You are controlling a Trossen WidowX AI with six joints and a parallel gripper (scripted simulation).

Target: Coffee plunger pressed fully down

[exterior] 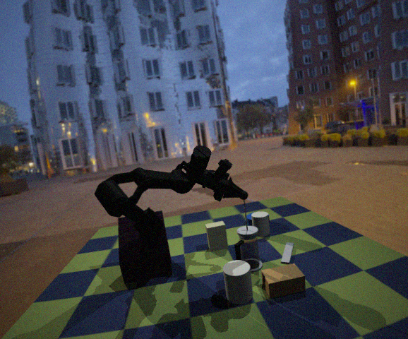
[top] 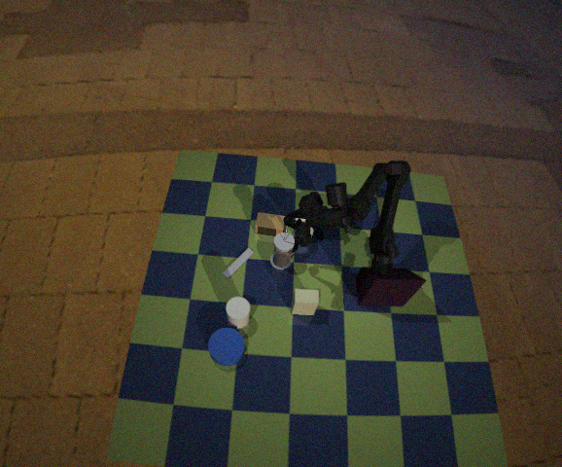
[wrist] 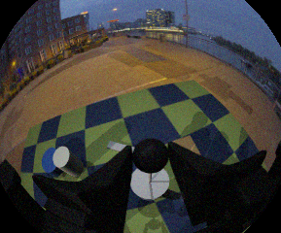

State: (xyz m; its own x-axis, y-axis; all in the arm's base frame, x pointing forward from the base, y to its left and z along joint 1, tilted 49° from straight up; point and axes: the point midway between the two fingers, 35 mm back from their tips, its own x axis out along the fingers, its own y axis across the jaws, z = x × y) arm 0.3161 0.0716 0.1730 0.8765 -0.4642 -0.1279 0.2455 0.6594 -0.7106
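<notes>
Now: the coffee press 14 cm below my gripper tip, 2 cm behind it and 1 cm to the right of it. From my gripper tip the other things lie so: blue disc (37 cm to the left, 25 cm below, 15 cm ahead); then flat grey bar (27 cm below, 15 cm ahead, 3 cm to the left); then cardboard box (25 cm below, 14 cm to the right, 5 cm ahead).
</notes>
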